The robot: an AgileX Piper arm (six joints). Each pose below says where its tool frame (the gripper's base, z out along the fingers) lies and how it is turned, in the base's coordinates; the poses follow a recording.
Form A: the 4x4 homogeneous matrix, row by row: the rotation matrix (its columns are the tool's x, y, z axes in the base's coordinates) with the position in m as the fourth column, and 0 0 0 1 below. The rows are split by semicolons.
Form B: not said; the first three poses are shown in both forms.
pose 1, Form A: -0.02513, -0.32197, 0.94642, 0.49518; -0.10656, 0.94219, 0.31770, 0.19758; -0.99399, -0.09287, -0.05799, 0.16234; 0, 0, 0, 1
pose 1, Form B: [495.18, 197.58, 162.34, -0.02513, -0.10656, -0.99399, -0.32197, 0.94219, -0.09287]
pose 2, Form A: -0.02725, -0.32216, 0.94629, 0.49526; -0.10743, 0.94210, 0.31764, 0.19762; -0.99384, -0.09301, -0.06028, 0.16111; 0, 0, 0, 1
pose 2, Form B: [495.26, 197.62, 161.11, -0.02725, -0.10743, -0.99384, -0.32216, 0.94210, -0.09301]
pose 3, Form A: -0.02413, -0.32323, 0.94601, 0.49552; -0.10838, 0.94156, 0.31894, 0.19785; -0.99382, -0.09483, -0.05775, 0.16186; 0, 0, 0, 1
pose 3, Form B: [495.52, 197.85, 161.86, -0.02413, -0.10838, -0.99382, -0.32323, 0.94156, -0.09483]
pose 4, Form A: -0.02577, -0.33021, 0.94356, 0.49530; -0.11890, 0.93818, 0.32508, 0.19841; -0.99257, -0.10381, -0.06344, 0.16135; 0, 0, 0, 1
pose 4, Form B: [495.30, 198.41, 161.35, -0.02577, -0.11890, -0.99257, -0.33021, 0.93818, -0.10381]
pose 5, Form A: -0.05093, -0.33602, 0.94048, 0.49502; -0.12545, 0.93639, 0.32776, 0.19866; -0.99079, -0.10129, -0.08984, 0.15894; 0, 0, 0, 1
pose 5, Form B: [495.02, 198.66, 158.94, -0.05093, -0.12545, -0.99079, -0.33602, 0.93639, -0.10129]
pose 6, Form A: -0.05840, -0.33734, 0.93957, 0.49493; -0.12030, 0.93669, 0.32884, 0.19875; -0.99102, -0.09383, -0.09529, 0.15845; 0, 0, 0, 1
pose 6, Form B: [494.93, 198.75, 158.45, -0.05840, -0.12030, -0.99102, -0.33734, 0.93669, -0.09383]
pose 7, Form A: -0.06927, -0.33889, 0.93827, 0.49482; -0.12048, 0.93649, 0.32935, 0.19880; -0.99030, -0.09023, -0.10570, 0.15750; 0, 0, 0, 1
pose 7, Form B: [494.82, 198.80, 157.50, -0.06927, -0.12048, -0.99030, -0.33889, 0.93649, -0.09023]
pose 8, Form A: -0.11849, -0.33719, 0.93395, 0.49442; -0.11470, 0.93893, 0.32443, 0.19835; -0.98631, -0.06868, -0.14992, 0.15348; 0, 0, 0, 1
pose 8, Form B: [494.42, 198.35, 153.48, -0.11849, -0.11470, -0.98631, -0.33719, 0.93893, -0.06868]
